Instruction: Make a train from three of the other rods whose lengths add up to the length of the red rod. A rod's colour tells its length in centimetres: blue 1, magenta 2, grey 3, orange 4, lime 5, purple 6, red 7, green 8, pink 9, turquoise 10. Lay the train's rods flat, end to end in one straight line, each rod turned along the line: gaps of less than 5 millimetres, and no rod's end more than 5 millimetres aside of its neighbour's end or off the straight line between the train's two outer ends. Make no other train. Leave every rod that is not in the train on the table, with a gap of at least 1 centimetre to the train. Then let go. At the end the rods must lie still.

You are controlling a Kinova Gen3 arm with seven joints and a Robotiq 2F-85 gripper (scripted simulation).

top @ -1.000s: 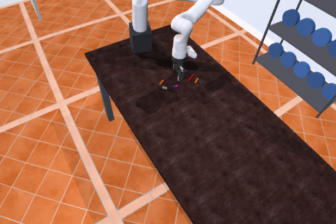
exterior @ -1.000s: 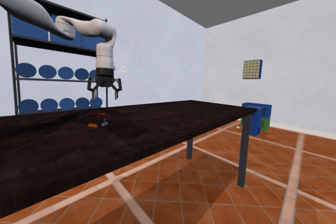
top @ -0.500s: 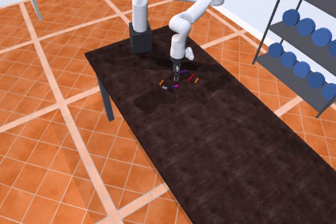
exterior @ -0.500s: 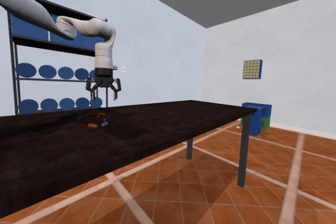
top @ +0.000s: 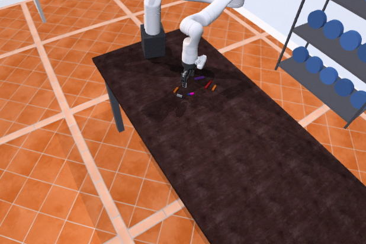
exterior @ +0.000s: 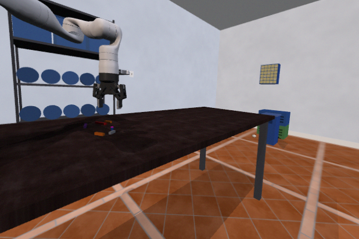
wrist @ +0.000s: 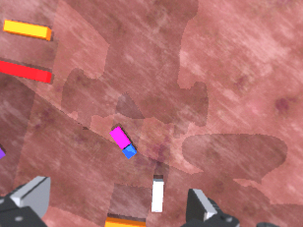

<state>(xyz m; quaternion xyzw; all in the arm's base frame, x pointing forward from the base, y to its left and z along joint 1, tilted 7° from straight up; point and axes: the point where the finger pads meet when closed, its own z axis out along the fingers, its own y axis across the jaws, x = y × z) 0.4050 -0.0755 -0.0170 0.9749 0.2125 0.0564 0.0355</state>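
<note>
My hand is 100 mm above the grey rod, 40 mm to the left of it and 10 mm past it. From my hand the other things lie so: red rod 140 mm to the left, 100 mm below, 30 mm ahead; blue rod 100 mm below, 10 mm ahead; magenta rod 100 mm below, 20 mm to the left, 20 mm ahead.
</note>
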